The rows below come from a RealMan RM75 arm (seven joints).
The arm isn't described. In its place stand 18 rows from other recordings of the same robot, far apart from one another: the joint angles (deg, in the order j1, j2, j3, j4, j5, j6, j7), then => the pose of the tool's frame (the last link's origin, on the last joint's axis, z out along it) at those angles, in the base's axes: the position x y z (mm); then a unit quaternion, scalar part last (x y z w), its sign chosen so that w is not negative.
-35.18 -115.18 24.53 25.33 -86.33 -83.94 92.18 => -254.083 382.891 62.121 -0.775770 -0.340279 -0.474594 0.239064
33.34 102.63 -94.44 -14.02 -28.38 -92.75 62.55 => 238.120 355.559 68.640 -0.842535 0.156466 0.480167 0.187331
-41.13 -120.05 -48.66 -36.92 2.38 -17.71 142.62 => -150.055 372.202 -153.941 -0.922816 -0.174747 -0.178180 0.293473
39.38 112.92 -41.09 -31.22 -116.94 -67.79 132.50 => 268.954 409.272 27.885 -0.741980 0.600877 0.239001 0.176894
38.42 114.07 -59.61 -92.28 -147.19 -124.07 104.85 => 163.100 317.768 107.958 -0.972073 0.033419 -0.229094 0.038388
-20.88 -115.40 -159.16 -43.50 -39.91 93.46 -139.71 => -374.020 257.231 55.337 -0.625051 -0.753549 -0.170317 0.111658
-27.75 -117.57 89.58 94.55 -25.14 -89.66 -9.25 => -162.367 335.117 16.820 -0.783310 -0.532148 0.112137 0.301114
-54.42 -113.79 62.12 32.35 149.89 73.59 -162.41 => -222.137 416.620 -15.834 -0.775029 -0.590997 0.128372 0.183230
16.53 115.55 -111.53 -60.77 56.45 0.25 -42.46 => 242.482 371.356 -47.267 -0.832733 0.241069 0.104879 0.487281
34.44 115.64 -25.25 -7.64 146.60 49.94 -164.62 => 374.735 391.489 89.048 -0.546417 0.330142 0.263111 0.723331
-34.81 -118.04 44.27 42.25 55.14 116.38 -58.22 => -137.473 317.773 123.980 -0.705867 0.211198 -0.644406 0.204665
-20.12 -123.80 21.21 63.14 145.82 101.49 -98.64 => -344.045 246.750 55.195 -0.882425 -0.436953 -0.069862 0.159742
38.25 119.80 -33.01 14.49 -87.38 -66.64 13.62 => 255.688 300.280 -122.799 -0.904952 0.130952 0.266118 0.305113
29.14 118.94 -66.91 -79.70 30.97 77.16 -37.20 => 216.285 381.116 54.540 -0.876404 0.361407 -0.070985 0.310261
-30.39 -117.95 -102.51 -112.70 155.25 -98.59 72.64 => -109.552 332.494 90.109 -0.920528 0.137110 0.247403 0.269482
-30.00 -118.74 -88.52 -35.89 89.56 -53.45 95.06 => -240.383 336.303 -102.890 -0.964211 -0.203687 -0.101908 0.135731
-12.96 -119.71 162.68 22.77 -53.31 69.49 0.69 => -293.522 226.989 -107.170 -0.811893 -0.200641 -0.301929 0.457615
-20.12 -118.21 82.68 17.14 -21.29 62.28 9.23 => -368.735 334.919 73.281 -0.568290 -0.179561 -0.194369 0.779118
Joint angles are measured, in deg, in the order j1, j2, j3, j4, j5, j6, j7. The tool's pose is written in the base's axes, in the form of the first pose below.
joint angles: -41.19 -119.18 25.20 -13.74 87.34 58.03 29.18
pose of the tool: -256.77 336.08 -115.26 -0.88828 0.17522 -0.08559 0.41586
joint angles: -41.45 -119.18 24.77 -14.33 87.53 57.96 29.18
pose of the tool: -254.41 335.65 -117.00 -0.88915 0.17271 -0.08915 0.41428
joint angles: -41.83 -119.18 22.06 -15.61 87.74 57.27 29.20
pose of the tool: -250.13 337.71 -118.76 -0.88838 0.15382 -0.09549 0.42191
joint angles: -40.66 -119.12 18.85 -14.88 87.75 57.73 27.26
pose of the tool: -255.09 341.47 -111.03 -0.88111 0.11801 -0.10411 0.44596
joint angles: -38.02 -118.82 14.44 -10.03 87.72 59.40 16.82
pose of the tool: -274.71 352.94 -82.60 -0.85950 0.02785 -0.13303 0.49273
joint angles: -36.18 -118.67 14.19 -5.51 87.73 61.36 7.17
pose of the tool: -289.04 356.44 -61.51 -0.84485 -0.02522 -0.16170 0.50935
